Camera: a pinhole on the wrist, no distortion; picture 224 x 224 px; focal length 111.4 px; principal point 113.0 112.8 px. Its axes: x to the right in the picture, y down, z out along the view. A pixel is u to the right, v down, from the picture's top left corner.
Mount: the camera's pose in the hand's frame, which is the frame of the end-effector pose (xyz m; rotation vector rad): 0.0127 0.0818 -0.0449 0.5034 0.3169 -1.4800
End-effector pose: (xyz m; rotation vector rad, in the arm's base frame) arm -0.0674 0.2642 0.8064 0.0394 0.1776 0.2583
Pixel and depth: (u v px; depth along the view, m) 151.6 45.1 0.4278
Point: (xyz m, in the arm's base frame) -0.2255 -0.0677 1.0486
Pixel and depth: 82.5 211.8 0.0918
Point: 0.0065 0.3410 0.8518
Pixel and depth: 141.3 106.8 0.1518
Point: -0.0561 0.2339 0.8699
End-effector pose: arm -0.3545 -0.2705 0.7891 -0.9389 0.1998 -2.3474
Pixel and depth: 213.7 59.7 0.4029
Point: -0.3901 0.2032 0.8996
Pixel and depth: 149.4 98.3 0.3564
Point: -0.2826 -0.0586 0.9680
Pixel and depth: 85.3 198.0 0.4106
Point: -0.2606 -0.3728 1.2533
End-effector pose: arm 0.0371 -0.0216 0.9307 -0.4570 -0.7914 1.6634
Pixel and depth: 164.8 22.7 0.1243
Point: 0.0694 -0.1153 0.9567
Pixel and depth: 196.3 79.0 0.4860
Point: 0.2933 -0.1703 1.3729
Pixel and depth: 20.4 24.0 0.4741
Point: -0.3221 -0.5922 1.1078
